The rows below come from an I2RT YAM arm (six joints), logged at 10 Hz.
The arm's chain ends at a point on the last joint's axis. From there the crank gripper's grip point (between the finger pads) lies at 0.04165 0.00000 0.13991 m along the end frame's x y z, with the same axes.
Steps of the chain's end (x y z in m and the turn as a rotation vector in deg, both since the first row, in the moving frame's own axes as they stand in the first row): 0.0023 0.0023 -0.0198 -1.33 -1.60 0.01; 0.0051 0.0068 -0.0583 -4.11 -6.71 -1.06; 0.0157 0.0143 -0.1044 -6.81 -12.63 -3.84; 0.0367 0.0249 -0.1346 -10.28 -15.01 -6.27; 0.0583 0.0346 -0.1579 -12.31 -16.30 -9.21; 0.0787 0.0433 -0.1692 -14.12 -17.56 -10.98; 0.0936 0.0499 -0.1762 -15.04 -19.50 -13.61; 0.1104 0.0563 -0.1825 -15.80 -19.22 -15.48; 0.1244 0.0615 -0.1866 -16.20 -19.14 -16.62; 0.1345 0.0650 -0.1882 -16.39 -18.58 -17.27
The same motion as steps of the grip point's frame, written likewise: -0.0016 0.0056 -0.0187 -1.33 -1.60 0.01; -0.0114 0.0164 -0.0547 -4.11 -6.71 -1.06; -0.0153 0.0296 -0.0995 -6.81 -12.63 -3.84; 0.0004 0.0480 -0.1305 -10.28 -15.01 -6.27; 0.0197 0.0618 -0.1544 -12.31 -16.30 -9.21; 0.0377 0.0746 -0.1665 -14.12 -17.56 -10.98; 0.0486 0.0830 -0.1740 -15.04 -19.50 -13.61; 0.0668 0.0905 -0.1805 -15.80 -19.22 -15.48; 0.0814 0.0963 -0.1847 -16.20 -19.14 -16.62; 0.0931 0.0998 -0.1863 -16.39 -18.58 -17.27
